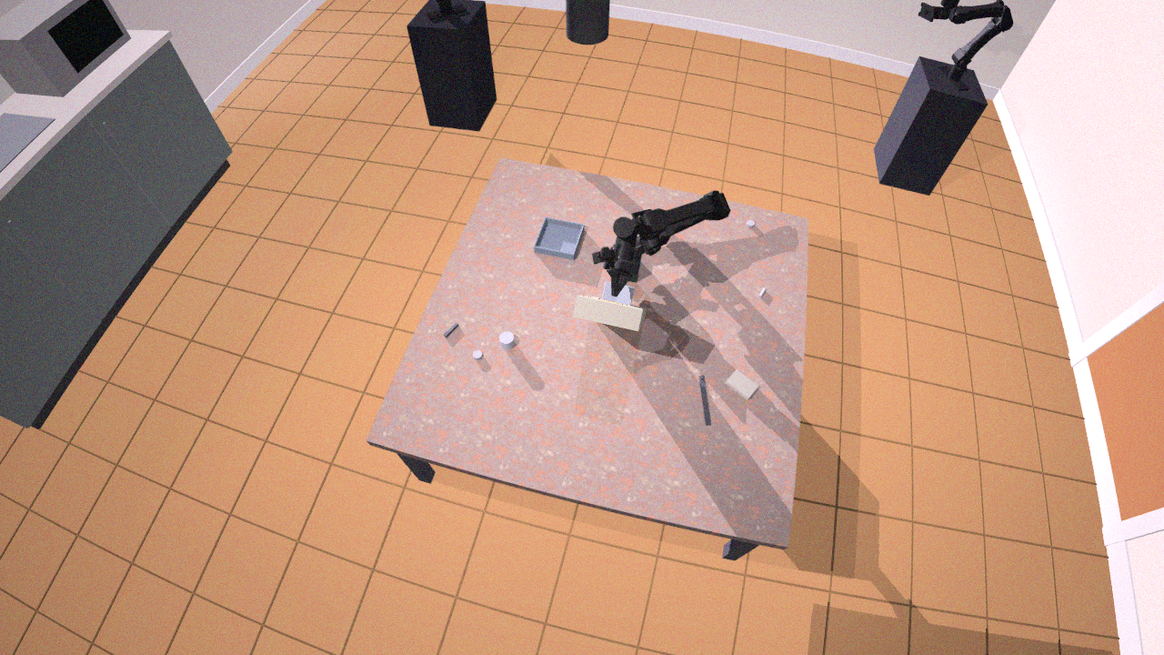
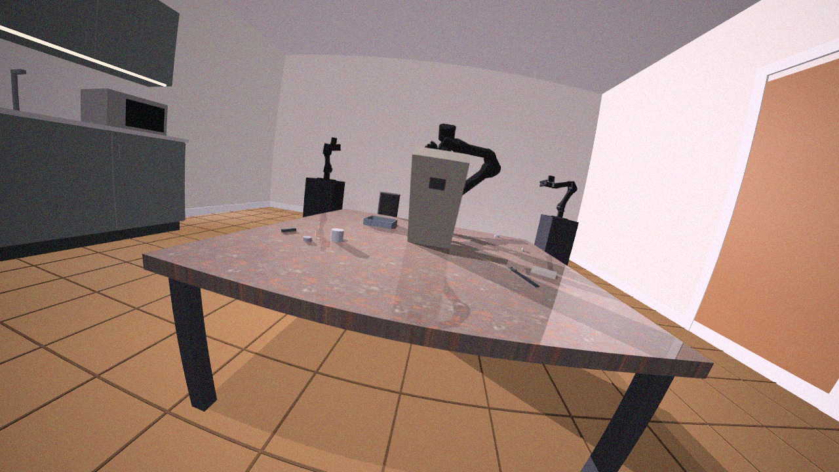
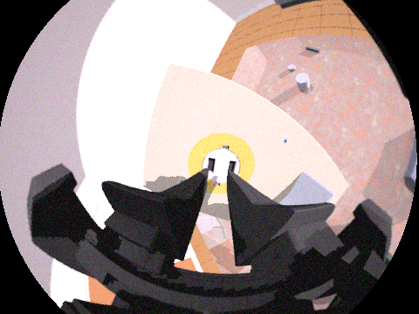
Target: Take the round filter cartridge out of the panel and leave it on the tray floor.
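Right now my gripper tip is 20 mm short of the white round filter cartridge and 20 mm above it. The rest, counted from my gripper tip: beige block: 440 mm to the left, 290 mm below, 40 mm ahead; grey-blue tray: 410 mm behind, 290 mm below, 270 mm to the right.
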